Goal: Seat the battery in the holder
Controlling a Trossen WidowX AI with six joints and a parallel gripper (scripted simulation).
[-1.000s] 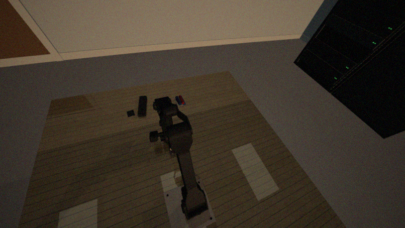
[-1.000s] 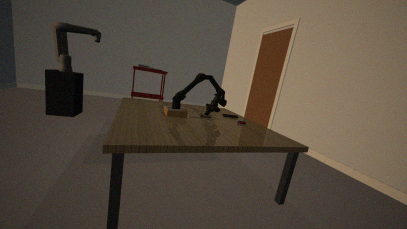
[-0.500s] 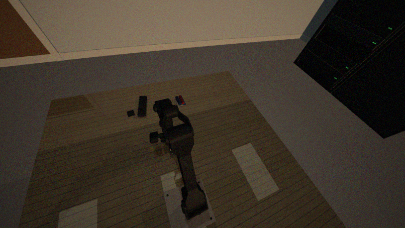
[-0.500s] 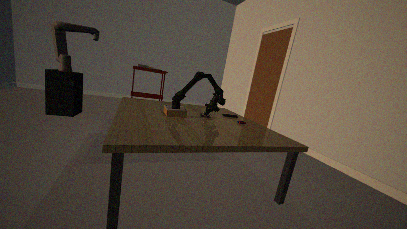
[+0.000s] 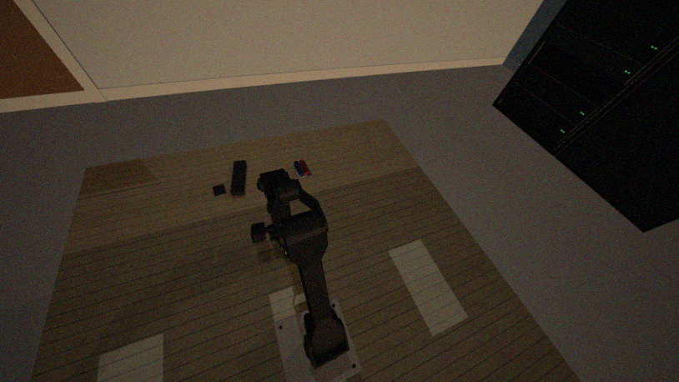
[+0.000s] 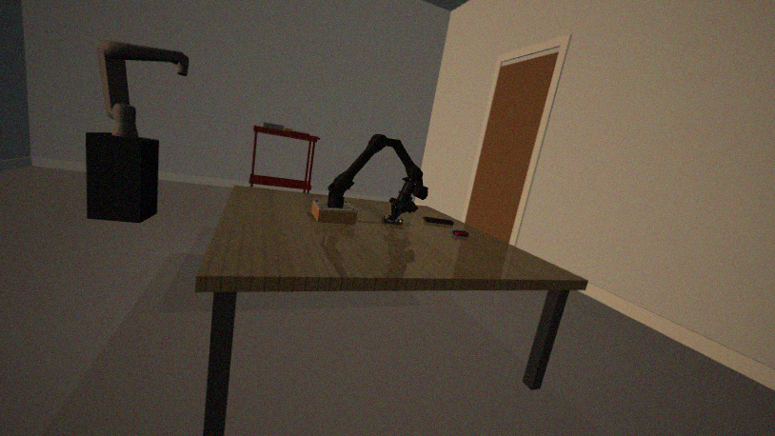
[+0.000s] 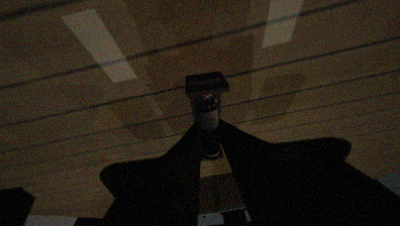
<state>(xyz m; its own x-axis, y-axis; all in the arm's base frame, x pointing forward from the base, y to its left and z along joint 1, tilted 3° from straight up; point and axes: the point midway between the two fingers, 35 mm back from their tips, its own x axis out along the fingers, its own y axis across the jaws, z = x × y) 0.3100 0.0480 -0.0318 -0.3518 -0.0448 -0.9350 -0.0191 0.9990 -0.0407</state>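
The battery lies 10 mm above my gripper tip. Round my gripper tip: long black bar 320 mm ahead, 140 mm to the left.
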